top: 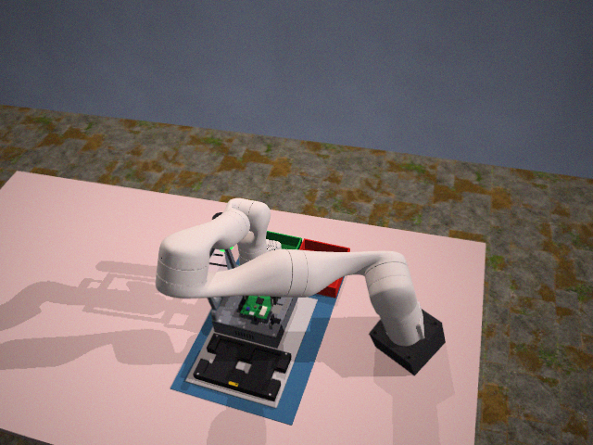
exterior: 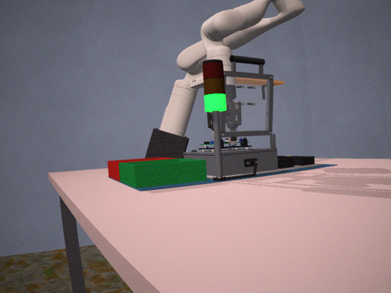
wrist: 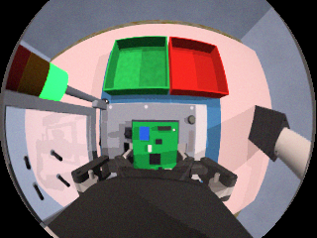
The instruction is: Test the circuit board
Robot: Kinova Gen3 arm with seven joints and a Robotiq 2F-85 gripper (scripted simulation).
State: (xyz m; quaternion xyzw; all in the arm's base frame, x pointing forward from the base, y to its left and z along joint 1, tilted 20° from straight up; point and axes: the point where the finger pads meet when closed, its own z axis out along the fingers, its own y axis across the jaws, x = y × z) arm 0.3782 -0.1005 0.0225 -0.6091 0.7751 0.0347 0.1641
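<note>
Right now my hand is 20 cm to the left of the green bin and 7 cm above it. Also, from my hand: tester lid: 11 cm ahead, 10 cm above, 2 cm to the right; green circuit board: 1 cm below; red bin: 17 cm to the right, 14 cm behind, 7 cm below.
</note>
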